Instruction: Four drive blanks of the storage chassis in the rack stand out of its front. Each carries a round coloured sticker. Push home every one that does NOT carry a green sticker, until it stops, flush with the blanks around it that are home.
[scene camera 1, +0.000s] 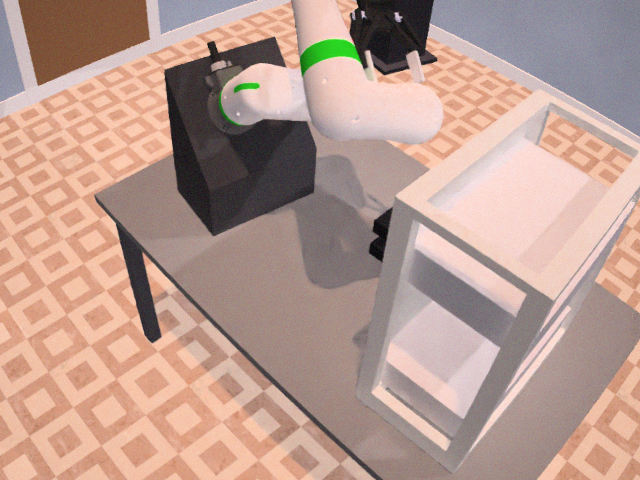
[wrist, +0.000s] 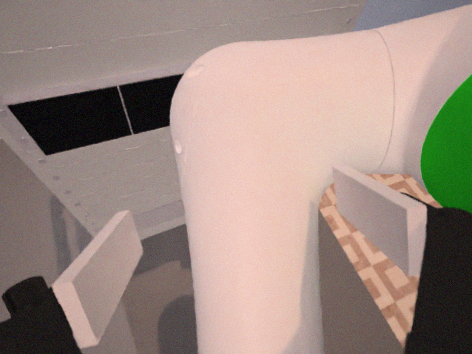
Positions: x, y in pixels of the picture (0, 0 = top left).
My gripper shows in scene camera 1 (396, 83) and in the wrist view (236, 209). A pale rack shows in scene camera 1 (486, 259) and in the wrist view (93, 93).
